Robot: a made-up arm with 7 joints. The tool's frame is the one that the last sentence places. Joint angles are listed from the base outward.
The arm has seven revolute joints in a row. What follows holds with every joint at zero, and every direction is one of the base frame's. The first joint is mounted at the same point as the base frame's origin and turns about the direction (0.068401, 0.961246, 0.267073), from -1.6 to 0.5 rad. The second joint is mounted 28 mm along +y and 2 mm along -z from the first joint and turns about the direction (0.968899, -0.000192, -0.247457), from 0 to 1.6 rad. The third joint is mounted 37 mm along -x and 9 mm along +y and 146 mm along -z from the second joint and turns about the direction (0.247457, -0.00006, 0.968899), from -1.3 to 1.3 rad. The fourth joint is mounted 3 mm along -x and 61 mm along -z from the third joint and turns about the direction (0.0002, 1, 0.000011), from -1.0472 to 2.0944 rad. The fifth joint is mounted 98 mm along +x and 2 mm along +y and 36 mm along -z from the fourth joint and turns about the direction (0.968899, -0.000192, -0.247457), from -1.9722 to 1.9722 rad. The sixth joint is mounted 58 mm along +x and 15 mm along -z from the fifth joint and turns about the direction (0.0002, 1, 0.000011), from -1.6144 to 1.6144 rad. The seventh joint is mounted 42 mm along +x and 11 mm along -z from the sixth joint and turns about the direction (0.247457, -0.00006, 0.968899), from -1.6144 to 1.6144 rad. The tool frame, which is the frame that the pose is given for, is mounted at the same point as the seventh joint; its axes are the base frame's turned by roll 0, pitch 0.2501 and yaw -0.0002 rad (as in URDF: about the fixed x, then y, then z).
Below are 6 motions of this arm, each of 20 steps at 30 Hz.
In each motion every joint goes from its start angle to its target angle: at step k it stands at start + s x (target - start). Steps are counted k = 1, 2, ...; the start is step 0. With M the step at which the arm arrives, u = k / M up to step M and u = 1 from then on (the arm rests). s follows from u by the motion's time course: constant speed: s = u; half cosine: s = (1 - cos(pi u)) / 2; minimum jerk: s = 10 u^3 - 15 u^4 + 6 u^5.
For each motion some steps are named. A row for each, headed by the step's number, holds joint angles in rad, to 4 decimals.
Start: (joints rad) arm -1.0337 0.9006 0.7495 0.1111 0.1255 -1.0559 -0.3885
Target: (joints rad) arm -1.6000 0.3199 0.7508 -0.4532 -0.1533 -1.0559 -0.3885
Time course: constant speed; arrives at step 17
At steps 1, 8, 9, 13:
1: -1.0670 0.8664 0.7496 0.0779 0.1091 -1.0559 -0.3885
8: -1.3002 0.6273 0.7501 -0.1545 -0.0057 -1.0559 -0.3885
9: -1.3335 0.5932 0.7502 -0.1876 -0.0221 -1.0559 -0.3885
13: -1.4668 0.4565 0.7505 -0.3204 -0.0877 -1.0559 -0.3885

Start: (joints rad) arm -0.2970 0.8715 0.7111 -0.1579 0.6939 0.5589 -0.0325
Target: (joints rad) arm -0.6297 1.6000 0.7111 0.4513 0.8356 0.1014 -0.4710
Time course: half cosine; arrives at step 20
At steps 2, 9, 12, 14, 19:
2: -0.3051 0.8893 0.7111 -0.1430 0.6974 0.5477 -0.0432
9: -0.4373 1.1788 0.7111 0.0991 0.7537 0.3659 -0.2175
12: -0.5148 1.3483 0.7111 0.2408 0.7866 0.2595 -0.3195
14: -0.5611 1.4499 0.7111 0.3257 0.8064 0.1957 -0.3806
19: -0.6277 1.5955 0.7111 0.4475 0.8347 0.1042 -0.4683

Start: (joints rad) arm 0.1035 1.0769 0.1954 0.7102 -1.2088 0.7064 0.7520
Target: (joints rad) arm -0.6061 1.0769 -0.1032 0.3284 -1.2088 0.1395 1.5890
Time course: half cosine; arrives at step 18
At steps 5, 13, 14, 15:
5: -0.0232 1.0769 0.1421 0.6420 -1.2088 0.6051 0.9015
13: -0.4794 1.0769 -0.0499 0.3966 -1.2088 0.2408 1.4395
14: -0.5231 1.0769 -0.0683 0.3731 -1.2088 0.2058 1.4911
15: -0.5586 1.0769 -0.0832 0.3540 -1.2088 0.1775 1.5329

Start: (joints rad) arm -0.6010 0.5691 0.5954 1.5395 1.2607 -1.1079 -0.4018
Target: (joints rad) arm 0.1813 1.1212 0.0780 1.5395 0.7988 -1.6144 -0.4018
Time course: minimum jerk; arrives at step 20
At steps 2, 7, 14, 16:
2: -0.5943 0.5738 0.5910 1.5395 1.2567 -1.1122 -0.4018
7: -0.4170 0.6989 0.4737 1.5395 1.1521 -1.2270 -0.4018
14: 0.0537 1.0312 0.1624 1.5395 0.8741 -1.5318 -0.4018
16: 0.1360 1.0892 0.1080 1.5395 0.8256 -1.5851 -0.4018

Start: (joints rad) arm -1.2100 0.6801 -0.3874 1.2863 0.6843 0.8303 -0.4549
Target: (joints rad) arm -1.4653 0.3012 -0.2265 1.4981 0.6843 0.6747 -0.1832
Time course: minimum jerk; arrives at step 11
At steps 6, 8, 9, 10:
6: -1.3593 0.4585 -0.2933 1.4102 0.6843 0.7393 -0.2960
8: -1.4324 0.3500 -0.2472 1.4708 0.6843 0.6948 -0.2182
9: -1.4538 0.3182 -0.2337 1.4886 0.6843 0.6817 -0.1954
10: -1.4636 0.3037 -0.2276 1.4967 0.6843 0.6757 -0.1850

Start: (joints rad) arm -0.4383 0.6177 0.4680 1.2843 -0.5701 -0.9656 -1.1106
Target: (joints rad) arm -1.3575 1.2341 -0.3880 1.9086 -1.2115 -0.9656 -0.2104
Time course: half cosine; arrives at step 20
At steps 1, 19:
1: -0.4440 0.6215 0.4627 1.2881 -0.5740 -0.9656 -1.1051
19: -1.3518 1.2303 -0.3827 1.9048 -1.2076 -0.9656 -0.2159

